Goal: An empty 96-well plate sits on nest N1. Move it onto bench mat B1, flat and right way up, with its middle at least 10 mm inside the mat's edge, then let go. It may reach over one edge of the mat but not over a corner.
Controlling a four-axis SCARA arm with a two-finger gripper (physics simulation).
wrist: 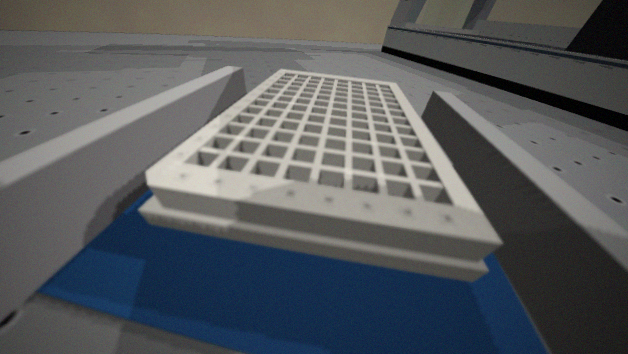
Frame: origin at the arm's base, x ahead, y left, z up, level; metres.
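Where they show: gripper, fingertip midpoint: (332,97).
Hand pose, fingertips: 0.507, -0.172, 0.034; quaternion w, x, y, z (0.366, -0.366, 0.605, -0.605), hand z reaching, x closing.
After its pixels a point has its place, as x, y, z.
The white 96-well plate (320,220) {0.429, -0.134, 0.035} is in the middle of the wrist view, right way up and looking level, its wells empty. My gripper (332,97) {0.507, -0.172, 0.034} is shut on the plate, with one finger along each long side. A blue mat (300,295) {0.422, -0.128, 0.015} shows under and in front of the plate's near end; its near edge and parts of its side edges show. The plate is close above the mat or on it; I cannot tell whether they touch. The far part of the mat is hidden by the plate and fingers.
The grey bench top (55,90) {0.609, 0.009, 0.013} with rows of small holes spreads around the mat. A long raised grey structure (500,55) {0.597, -0.450, 0.048} with a black strip along its base and upright posts stands at the back right. A beige wall (200,20) is behind.
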